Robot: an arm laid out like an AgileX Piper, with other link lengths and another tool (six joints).
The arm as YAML. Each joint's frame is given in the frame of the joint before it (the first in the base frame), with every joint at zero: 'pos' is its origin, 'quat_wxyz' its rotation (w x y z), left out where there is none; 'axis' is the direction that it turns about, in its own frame. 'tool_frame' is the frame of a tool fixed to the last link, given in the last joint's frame.
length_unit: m
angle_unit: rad
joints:
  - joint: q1
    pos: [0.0, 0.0, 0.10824]
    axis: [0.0, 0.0, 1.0]
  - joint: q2
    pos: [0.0, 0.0, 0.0]
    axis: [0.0, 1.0, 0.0]
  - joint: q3
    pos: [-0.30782, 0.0, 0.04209]
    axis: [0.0, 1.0, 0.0]
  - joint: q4
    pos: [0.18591, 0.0, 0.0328]
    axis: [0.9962, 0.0, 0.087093]
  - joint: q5
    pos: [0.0, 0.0, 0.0]
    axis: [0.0, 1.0, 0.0]
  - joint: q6
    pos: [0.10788, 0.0, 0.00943]
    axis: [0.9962, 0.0, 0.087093]
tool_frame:
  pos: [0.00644, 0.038, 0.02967]
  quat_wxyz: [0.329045, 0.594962, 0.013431, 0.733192]
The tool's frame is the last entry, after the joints.
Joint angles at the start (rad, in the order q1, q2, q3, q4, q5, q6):
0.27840 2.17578 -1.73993 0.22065 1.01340 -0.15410
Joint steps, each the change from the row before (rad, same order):
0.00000 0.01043 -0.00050 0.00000 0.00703 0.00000
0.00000 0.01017 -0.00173 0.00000 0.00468 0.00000
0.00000 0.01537 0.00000 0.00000 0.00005 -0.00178
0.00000 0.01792 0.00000 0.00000 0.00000 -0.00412
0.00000 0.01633 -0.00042 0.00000 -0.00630 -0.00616
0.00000 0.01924 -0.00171 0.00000 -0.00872 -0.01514
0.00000 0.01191 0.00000 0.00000 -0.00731 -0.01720
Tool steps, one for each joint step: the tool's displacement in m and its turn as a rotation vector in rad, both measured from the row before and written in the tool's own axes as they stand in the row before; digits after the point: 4 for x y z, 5 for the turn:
-0.0012 -0.0019 0.0043 0.00957 -0.01322 -0.00423
-0.0007 -0.0015 0.0040 0.00733 -0.01032 -0.00316
-0.0009 -0.0021 0.0065 0.00806 -0.01205 -0.00451
-0.0011 -0.0025 0.0075 0.00941 -0.01311 -0.00707
-0.0004 -0.0019 0.0068 0.00443 -0.00612 -0.00644
-0.0004 -0.0023 0.0077 0.00382 -0.00189 -0.01405
-0.0004 -0.0018 0.0048 0.00176 0.00266 -0.01534

